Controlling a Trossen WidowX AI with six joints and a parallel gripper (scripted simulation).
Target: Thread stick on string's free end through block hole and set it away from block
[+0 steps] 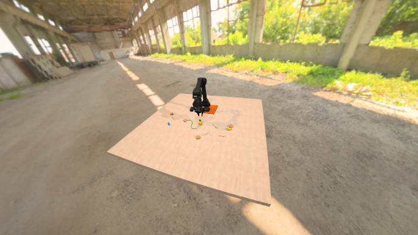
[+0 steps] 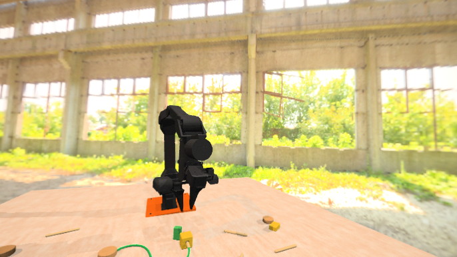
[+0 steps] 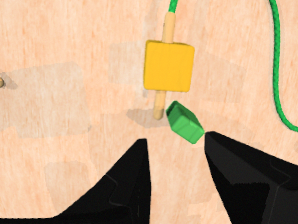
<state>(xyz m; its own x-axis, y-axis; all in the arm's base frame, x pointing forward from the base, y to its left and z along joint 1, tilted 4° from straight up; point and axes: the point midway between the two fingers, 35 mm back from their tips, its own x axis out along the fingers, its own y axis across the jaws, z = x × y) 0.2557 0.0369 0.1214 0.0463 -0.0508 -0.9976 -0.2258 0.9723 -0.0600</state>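
Now: gripper tip 2 cm past the small green block, 2 cm to the left of it and 7 cm above it. The rest, counted from my gripper tip: small blue piece: 11 cm ahead, 33 cm to the right, 8 cm below; thin wooden stick: 3 cm ahead, 7 cm below.
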